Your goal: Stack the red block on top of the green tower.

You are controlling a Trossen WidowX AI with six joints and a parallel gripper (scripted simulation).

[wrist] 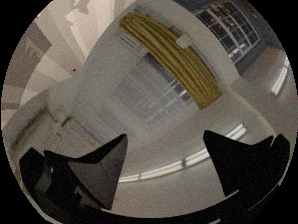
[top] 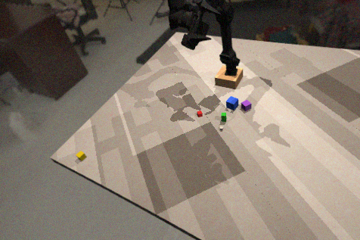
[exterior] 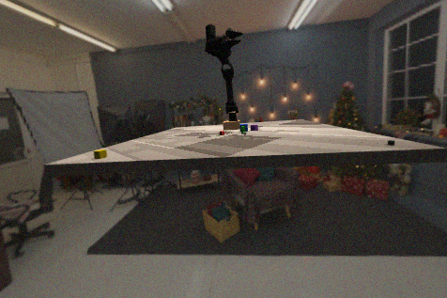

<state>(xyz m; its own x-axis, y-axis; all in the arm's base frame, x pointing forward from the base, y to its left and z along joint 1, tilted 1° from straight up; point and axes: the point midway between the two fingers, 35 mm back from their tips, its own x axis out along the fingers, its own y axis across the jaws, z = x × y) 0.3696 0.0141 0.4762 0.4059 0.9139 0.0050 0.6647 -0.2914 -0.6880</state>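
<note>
Right now my gripper tip is 70 mm past the red block, 140 mm to the left of it and 530 mm above it. Round my gripper tip: white cube 10 mm to the right, 530 mm below; blue cube 170 mm behind, 10 mm to the left, 520 mm below; purple cube 170 mm behind, 80 mm to the left, 520 mm below.
</note>
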